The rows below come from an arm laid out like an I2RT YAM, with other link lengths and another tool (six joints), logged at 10 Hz.
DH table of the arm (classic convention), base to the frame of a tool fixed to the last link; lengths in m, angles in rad. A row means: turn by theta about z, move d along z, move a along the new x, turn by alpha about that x. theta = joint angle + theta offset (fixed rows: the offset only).
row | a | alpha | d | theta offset
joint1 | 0.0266 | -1.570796 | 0.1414 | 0
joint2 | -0.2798 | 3.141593 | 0 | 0
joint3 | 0.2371 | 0 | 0 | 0.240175
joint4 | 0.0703 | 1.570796 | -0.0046 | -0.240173
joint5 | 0 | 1.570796 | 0.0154 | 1.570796
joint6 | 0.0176 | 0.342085 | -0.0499 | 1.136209
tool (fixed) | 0 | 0 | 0.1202 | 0
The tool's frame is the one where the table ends.
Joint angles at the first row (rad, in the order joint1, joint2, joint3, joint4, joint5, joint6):
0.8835, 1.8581, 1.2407, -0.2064, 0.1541, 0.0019
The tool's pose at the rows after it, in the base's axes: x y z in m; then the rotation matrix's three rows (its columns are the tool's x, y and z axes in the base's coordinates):
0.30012 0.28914 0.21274; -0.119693 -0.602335 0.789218; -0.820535 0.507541 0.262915; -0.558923 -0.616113 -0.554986
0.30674 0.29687 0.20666; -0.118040 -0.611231 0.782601; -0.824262 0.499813 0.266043; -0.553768 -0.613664 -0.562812
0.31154 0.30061 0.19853; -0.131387 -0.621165 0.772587; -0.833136 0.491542 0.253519; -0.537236 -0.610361 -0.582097
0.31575 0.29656 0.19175; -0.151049 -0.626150 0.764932; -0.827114 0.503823 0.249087; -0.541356 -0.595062 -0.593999
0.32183 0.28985 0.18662; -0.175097 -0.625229 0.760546; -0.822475 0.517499 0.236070; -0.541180 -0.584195 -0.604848
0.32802 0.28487 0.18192; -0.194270 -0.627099 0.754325; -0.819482 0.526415 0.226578; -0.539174 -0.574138 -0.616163
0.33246 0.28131 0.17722; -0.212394 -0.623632 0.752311; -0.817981 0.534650 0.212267; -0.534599 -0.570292 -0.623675
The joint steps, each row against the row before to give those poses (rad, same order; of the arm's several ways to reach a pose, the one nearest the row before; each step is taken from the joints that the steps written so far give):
0.0001, 0.0518, 0.0393, 0.0059, -0.0001, -0.0153
-0.0017, 0.0425, 0.0375, -0.0036, -0.0085, -0.0048
-0.0034, 0.0373, 0.0282, -0.0166, -0.0029, 0.0026
-0.0158, 0.0104, -0.0087, 0.0124, -0.0170, 0.0095
-0.0225, 0.0081, -0.0054, 0.0049, -0.0122, 0.0060
-0.0202, 0.0121, 0.0030, -0.0006, -0.0136, 0.0022
-0.0133, 0.0131, 0.0025, 0.0015, -0.0014, 0.0050

